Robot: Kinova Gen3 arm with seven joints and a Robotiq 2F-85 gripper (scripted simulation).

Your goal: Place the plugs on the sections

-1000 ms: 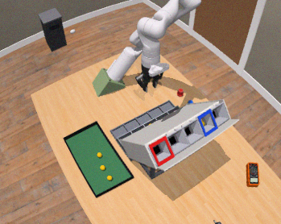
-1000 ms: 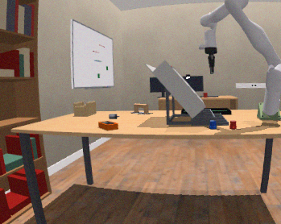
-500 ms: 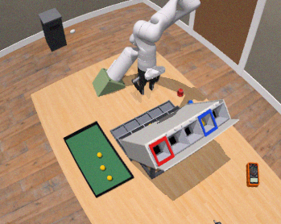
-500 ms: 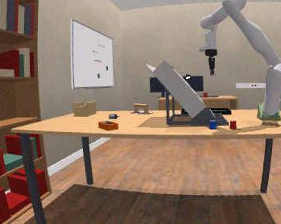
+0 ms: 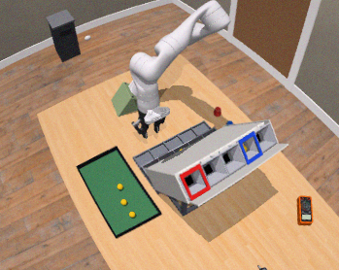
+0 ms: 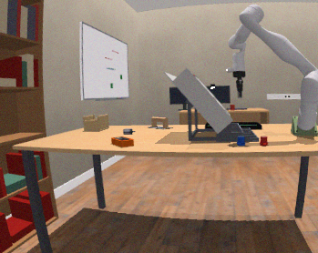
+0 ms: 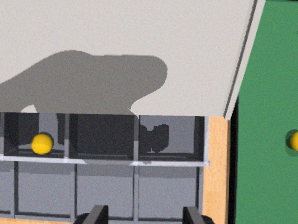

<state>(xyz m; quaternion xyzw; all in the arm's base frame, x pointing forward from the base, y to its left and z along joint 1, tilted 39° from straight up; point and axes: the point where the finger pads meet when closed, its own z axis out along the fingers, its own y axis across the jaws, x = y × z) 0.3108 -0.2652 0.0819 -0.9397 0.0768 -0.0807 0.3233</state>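
The green marble tray lies 20 mm ahead of my hand, 210 mm to the right of it and 210 mm below it. Also, from my hand: black object 670 mm ahead, 10 mm to the left, 200 mm below; then orange multimeter 610 mm ahead, 340 mm to the left, 200 mm below.
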